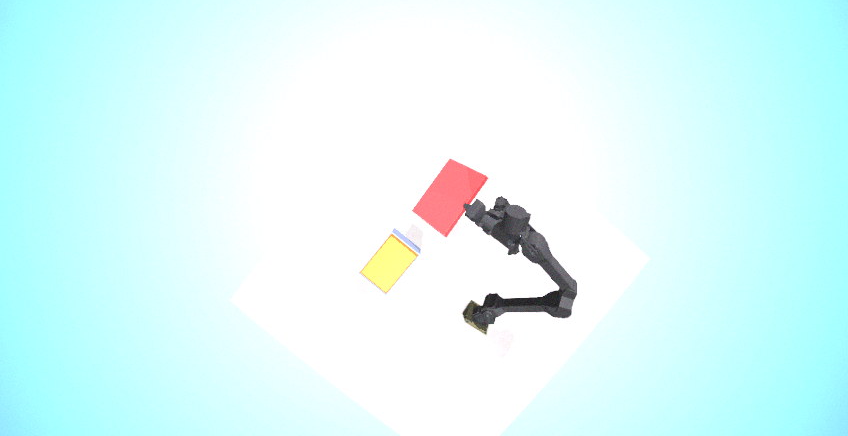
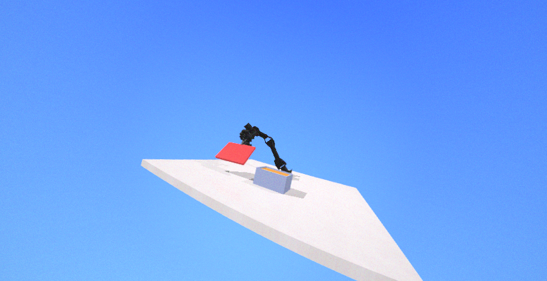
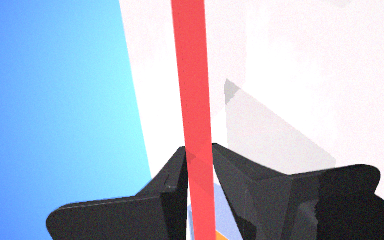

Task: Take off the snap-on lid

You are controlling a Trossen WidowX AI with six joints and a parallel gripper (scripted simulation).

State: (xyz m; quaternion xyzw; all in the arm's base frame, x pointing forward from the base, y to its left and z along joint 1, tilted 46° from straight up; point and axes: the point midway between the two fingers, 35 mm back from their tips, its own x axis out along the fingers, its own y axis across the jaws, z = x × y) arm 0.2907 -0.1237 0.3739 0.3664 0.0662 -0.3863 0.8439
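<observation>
Right now the red lid is 60 mm ahead of my gripper tip and 50 mm below it. The rest, counted from my gripper tip: storage box: 130 mm ahead, 330 mm to the left, 150 mm below.
</observation>
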